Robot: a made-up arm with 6 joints. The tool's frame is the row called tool.
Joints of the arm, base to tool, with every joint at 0 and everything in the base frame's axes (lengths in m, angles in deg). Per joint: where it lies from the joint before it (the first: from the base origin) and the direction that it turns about. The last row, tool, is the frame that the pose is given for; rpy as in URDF.
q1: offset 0.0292 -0.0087 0.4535 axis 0 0 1
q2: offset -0.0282 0.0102 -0.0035 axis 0 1 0
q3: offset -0.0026 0.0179 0.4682 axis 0 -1 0
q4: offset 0.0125 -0.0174 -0.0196 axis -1 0 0
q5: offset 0.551 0.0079 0.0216 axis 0 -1 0
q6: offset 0.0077 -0.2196 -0.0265 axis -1 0 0
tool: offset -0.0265 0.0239 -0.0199 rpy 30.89 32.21 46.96
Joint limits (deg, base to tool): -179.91..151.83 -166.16..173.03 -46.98..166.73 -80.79..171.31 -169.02..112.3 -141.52..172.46
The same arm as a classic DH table. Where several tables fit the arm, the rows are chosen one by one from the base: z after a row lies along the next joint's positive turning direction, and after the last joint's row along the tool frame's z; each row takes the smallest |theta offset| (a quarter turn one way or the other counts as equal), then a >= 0, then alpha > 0; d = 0 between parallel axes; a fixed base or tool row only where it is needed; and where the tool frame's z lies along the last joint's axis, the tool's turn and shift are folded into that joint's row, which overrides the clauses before.
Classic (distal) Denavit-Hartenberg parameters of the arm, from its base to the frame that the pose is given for. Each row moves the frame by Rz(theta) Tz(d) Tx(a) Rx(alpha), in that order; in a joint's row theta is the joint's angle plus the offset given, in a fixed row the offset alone. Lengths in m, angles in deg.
base (fixed): d 0, theta0 -16.59, a 0.0305, alpha 0
q1: d 0.45, theta0 16.59, a -0.0282, alpha -90
q2: d 0, theta0 89.68, a -0.4682, alpha 180
q3: d -0.0107, theta0 -0.32, a 0.0196, alpha 90
q4: d -0.5635, theta0 0, a -0.0216, alpha -90
q5: d 0.2117, theta0 0, a 0.0265, alpha 90
q6: d -0.0005, theta0 88.73, a -0.0235, alpha -133.43
tool (fixed): d -0.0281, theta0 127.33, a 0, alpha 0
Joint limits (deg, base to tool): -179.91..151.83 -166.16..173.03 -46.98..166.73 -80.79..171.31 -169.02..112.3 -141.52..172.46

